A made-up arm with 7 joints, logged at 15 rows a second.
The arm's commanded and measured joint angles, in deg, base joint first. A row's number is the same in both.
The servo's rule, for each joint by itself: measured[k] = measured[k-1] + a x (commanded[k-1-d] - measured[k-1]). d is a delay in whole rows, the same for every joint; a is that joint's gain. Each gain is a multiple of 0.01, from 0.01 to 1. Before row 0 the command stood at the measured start. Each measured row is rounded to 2 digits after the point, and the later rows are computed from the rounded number. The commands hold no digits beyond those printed.
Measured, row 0:
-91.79, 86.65, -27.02, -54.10, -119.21, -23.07, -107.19
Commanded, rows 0 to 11:
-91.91, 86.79, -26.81, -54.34, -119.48, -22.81, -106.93
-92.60, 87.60, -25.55, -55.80, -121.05, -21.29, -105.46
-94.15, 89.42, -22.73, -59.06, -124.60, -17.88, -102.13
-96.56, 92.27, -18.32, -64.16, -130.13, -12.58, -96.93
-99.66, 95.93, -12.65, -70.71, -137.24, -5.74, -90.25
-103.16, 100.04, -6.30, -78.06, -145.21, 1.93, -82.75
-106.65, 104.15, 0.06, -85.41, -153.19, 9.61, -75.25
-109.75, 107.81, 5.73, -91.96, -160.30, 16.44, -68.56
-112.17, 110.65, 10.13, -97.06, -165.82, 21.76, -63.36
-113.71, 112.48, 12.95, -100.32, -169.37, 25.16, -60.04
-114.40, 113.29, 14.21, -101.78, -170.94, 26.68, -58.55
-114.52, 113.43, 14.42, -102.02, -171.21, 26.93, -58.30
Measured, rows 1 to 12:
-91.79, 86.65, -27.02, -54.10, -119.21, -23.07, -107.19
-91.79, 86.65, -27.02, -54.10, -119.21, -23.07, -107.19
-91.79, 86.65, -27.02, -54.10, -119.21, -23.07, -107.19
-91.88, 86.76, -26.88, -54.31, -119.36, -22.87, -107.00
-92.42, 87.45, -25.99, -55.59, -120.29, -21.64, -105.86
-93.72, 89.07, -23.81, -58.57, -122.66, -18.71, -103.10
-95.85, 91.69, -20.13, -63.38, -126.77, -13.93, -98.53
-98.71, 95.17, -15.12, -69.68, -132.53, -7.54, -92.40
-102.05, 99.16, -9.21, -76.89, -139.50, -0.15, -85.26
-105.50, 103.25, -3.00, -84.22, -147.03, 7.46, -77.85
-108.69, 106.99, 2.85, -90.88, -154.33, 14.46, -70.98
-111.30, 109.99, 7.73, -96.19, -160.65, 20.15, -65.34
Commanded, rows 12 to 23:
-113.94, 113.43, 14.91, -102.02, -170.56, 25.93, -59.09
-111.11, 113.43, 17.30, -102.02, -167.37, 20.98, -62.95
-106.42, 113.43, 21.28, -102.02, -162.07, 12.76, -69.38
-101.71, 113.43, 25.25, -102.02, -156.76, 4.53, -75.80
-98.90, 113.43, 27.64, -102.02, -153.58, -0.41, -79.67
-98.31, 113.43, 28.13, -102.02, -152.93, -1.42, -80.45
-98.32, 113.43, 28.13, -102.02, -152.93, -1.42, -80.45
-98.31, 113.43, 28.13, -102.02, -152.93, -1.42, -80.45
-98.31, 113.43, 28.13, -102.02, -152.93, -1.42, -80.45
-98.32, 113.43, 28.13, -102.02, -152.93, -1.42, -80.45
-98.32, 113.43, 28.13, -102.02, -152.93, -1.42, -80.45
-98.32, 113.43, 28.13, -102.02, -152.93, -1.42, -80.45
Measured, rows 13 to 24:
-113.11, 112.03, 11.23, -99.74, -165.45, 24.06, -61.42
-114.08, 113.06, 13.23, -101.49, -168.47, 26.10, -59.30
-114.41, 113.36, 14.03, -101.95, -169.98, 26.75, -58.56
-114.06, 113.42, 14.62, -102.01, -170.30, 26.11, -58.95
-111.85, 113.43, 16.42, -102.02, -168.69, 22.11, -61.91
-107.78, 113.43, 19.68, -102.02, -165.05, 14.82, -67.44
-103.23, 113.43, 23.41, -102.02, -160.49, 6.79, -73.63
-99.98, 113.43, 26.24, -102.02, -156.69, 1.17, -78.10
-98.73, 113.43, 27.51, -102.02, -154.62, -0.85, -79.84
-98.42, 113.43, 27.93, -102.02, -153.69, -1.29, -80.29
-98.34, 113.43, 28.06, -102.02, -153.27, -1.39, -80.41
-98.32, 113.43, 28.11, -102.02, -153.08, -1.41, -80.44

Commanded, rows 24 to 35:
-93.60, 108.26, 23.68, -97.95, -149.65, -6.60, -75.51
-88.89, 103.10, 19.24, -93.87, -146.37, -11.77, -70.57
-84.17, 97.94, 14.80, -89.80, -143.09, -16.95, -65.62
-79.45, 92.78, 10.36, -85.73, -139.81, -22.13, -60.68
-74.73, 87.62, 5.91, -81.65, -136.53, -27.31, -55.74
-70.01, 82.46, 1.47, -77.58, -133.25, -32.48, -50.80
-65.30, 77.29, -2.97, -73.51, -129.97, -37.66, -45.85
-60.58, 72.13, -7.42, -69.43, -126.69, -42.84, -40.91
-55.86, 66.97, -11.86, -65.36, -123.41, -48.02, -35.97
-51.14, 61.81, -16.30, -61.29, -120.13, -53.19, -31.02
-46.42, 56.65, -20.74, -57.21, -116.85, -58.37, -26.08
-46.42, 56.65, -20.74, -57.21, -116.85, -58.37, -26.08
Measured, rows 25 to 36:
-98.32, 113.43, 28.12, -102.02, -153.00, -1.42, -80.45
-98.32, 113.43, 28.13, -102.02, -152.96, -1.42, -80.45
-98.32, 113.43, 28.13, -102.02, -152.94, -1.42, -80.45
-94.78, 109.19, 25.15, -98.52, -151.13, -5.46, -76.79
-90.36, 104.20, 21.19, -94.52, -148.51, -10.38, -72.19
-85.72, 99.07, 16.91, -90.46, -145.53, -15.50, -67.33
-81.02, 93.91, 12.52, -86.39, -142.38, -20.67, -62.41
-76.30, 88.75, 8.09, -82.31, -139.16, -25.85, -57.47
-71.58, 83.59, 3.65, -78.24, -135.91, -31.02, -52.53
-66.87, 78.42, -0.79, -74.17, -132.64, -36.20, -47.59
-62.15, 73.26, -5.23, -70.09, -129.37, -41.38, -42.65
-57.43, 68.10, -9.67, -66.02, -126.09, -46.56, -37.71

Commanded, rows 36 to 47:
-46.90, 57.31, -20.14, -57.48, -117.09, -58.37, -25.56
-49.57, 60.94, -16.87, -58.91, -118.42, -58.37, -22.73
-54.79, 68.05, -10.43, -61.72, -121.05, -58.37, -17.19
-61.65, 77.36, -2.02, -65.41, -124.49, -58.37, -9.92
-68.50, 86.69, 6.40, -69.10, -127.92, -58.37, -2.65
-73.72, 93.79, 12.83, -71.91, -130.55, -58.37, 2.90
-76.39, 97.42, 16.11, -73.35, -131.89, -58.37, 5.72
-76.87, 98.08, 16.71, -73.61, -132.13, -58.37, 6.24
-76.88, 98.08, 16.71, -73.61, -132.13, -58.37, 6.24
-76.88, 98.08, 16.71, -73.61, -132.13, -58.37, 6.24
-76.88, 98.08, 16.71, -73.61, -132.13, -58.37, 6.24
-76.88, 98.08, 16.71, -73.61, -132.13, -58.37, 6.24
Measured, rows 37 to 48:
-52.71, 62.94, -14.11, -61.95, -122.81, -51.73, -32.76
-47.99, 57.78, -18.55, -57.87, -119.53, -56.91, -27.82
-46.81, 56.85, -20.02, -57.30, -118.06, -58.05, -26.53
-46.88, 57.23, -20.10, -57.45, -117.53, -58.30, -25.81
-48.90, 60.27, -17.94, -58.71, -118.02, -58.35, -23.53
-53.32, 66.65, -12.91, -61.30, -119.69, -58.37, -18.84
-59.57, 75.43, -5.61, -64.83, -122.33, -58.37, -12.24
-66.27, 84.66, 2.44, -68.50, -125.40, -58.37, -5.14
-71.86, 92.15, 9.40, -71.43, -128.23, -58.37, 0.81
-75.26, 96.47, 13.90, -73.08, -130.24, -58.37, 4.44
-76.47, 97.79, 15.78, -73.54, -131.28, -58.37, 5.77
-76.78, 98.03, 16.40, -73.60, -131.75, -58.37, 6.12

